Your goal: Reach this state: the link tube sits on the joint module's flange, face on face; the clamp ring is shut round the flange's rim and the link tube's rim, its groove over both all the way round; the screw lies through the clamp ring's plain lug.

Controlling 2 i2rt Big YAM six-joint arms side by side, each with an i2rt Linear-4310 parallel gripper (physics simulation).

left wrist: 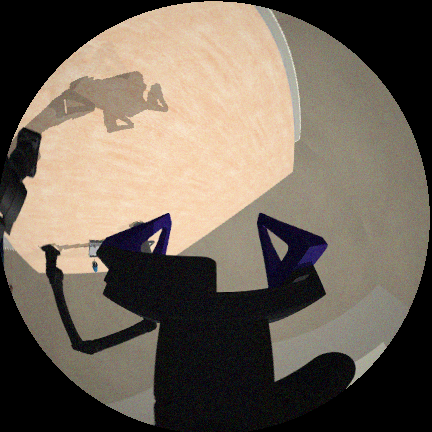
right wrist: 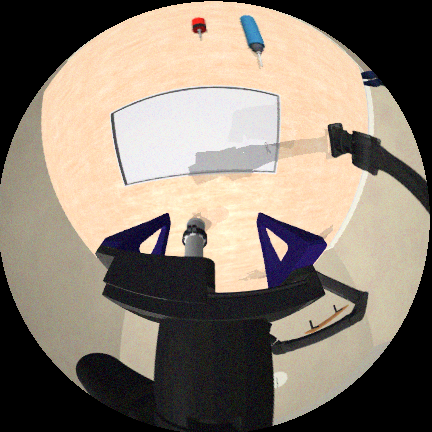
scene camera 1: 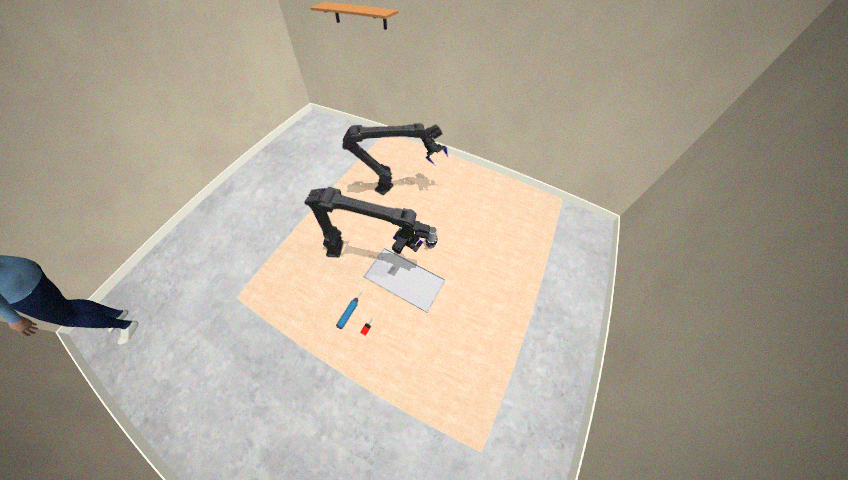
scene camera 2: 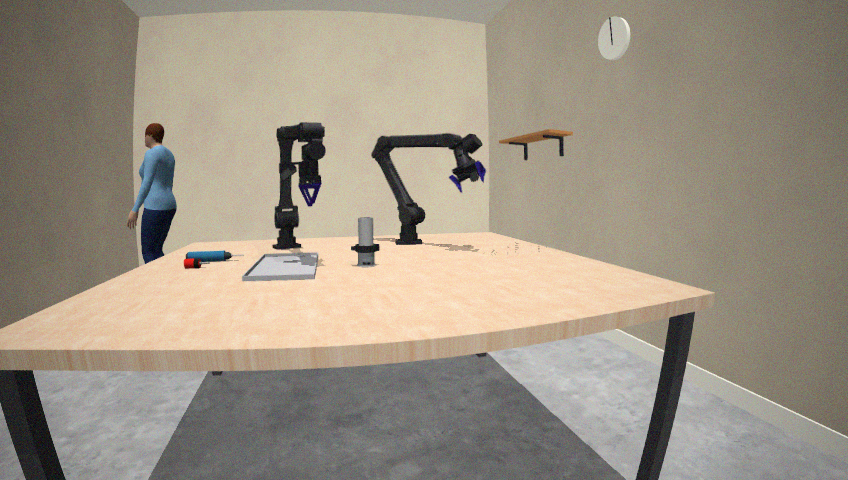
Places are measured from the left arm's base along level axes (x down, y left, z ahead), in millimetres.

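Pixels of known places: left gripper, fingertip midpoint: (left wrist: 213, 217) (scene camera 1: 442, 161) (scene camera 2: 471, 186); right gripper, fingertip midpoint: (right wrist: 213, 216) (scene camera 1: 407, 246) (scene camera 2: 311, 205); left arm's base, link origin: (scene camera 1: 384, 188) (scene camera 2: 408, 243); right arm's base, link origin: (left wrist: 50, 249) (right wrist: 335, 139) (scene camera 1: 335, 248) (scene camera 2: 286, 247).
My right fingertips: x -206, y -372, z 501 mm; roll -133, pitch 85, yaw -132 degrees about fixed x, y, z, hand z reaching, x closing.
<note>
For each thing: its top centre in the pictures, then the offset to it from my right fingertips. "pt": a spot on its surface instead.
- grey link tube, top centre: (right wrist: 192, 269) (scene camera 2: 365, 217) (left wrist: 146, 256) (scene camera 1: 432, 230) dx +45, dy +188, dz +32 mm
- joint module, top centre: (right wrist: 194, 239) (scene camera 2: 366, 246) dx +142, dy +188, dz +32 mm
- black clamp ring, surface spot: (scene camera 2: 364, 248) pt dx +142, dy +184, dz +68 mm
- screw, top centre: (right wrist: 267, 148) dx +191, dy -69, dz -141 mm
- tray, top centre: (right wrist: 191, 129) (scene camera 2: 285, 262) (scene camera 1: 404, 277) dx +190, dy -92, dz +40 mm
- blue electric screwdriver, top centre: (scene camera 2: 214, 250) (scene camera 1: 349, 307) dx +164, dy -411, dz -82 mm
- short red-handled driver, top centre: (scene camera 2: 197, 258) (scene camera 1: 367, 325) dx +171, dy -426, dz +52 mm
The grey link tube (scene camera 1: 432, 234) (scene camera 2: 365, 229) (right wrist: 194, 248) stands upright over the joint module (scene camera 2: 365, 259) (right wrist: 195, 221). The black clamp ring (scene camera 1: 430, 243) (scene camera 2: 364, 248) (right wrist: 194, 235) is around their junction; its closure and groove fit are too small to tell. A tiny thin thing, apparently the screw (right wrist: 268, 147), lies in the tray (scene camera 1: 419, 291) (scene camera 2: 270, 268) (right wrist: 160, 140). My right gripper (scene camera 1: 409, 242) (scene camera 2: 310, 203) (right wrist: 213, 216) is open and empty, high above the table near the tray and the tube. My left gripper (scene camera 1: 438, 156) (scene camera 2: 471, 185) (left wrist: 213, 217) is open and empty, raised far from the parts.
A blue electric screwdriver (scene camera 1: 346, 314) (scene camera 2: 206, 256) (right wrist: 252, 32) and a short red-handled driver (scene camera 1: 365, 328) (scene camera 2: 190, 262) (right wrist: 198, 24) lie beyond the tray in the right wrist view. A person (scene camera 1: 23, 285) (scene camera 2: 158, 184) stands off the table.
</note>
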